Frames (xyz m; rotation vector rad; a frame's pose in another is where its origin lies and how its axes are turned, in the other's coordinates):
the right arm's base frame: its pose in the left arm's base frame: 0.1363 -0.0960 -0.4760 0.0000 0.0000 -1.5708
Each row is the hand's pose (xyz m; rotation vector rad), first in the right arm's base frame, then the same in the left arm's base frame.
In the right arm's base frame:
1: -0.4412 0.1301 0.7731 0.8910 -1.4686 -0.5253
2: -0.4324 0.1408 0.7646 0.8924 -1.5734 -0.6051
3: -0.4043 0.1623 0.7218 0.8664 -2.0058 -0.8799
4: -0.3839 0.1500 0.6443 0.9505 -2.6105 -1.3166
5: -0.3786 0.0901 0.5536 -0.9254 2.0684 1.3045
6: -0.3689 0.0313 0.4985 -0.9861 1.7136 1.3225
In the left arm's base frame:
1: 0.2664 0.3452 0.2971 -0.4771 -1.9491 -1.6159
2: 0.2771 0.3364 0.2886 -0.5676 -2.0551 -1.6323
3: 0.2986 0.3083 0.2458 -0.9760 -2.4603 -1.5904
4: 0.2863 0.2879 0.1683 1.0237 2.1961 0.8757
5: 0.2264 0.2826 0.0776 0.7141 1.8703 0.3743
6: 0.1676 0.2729 0.0225 0.4600 1.7071 0.2329

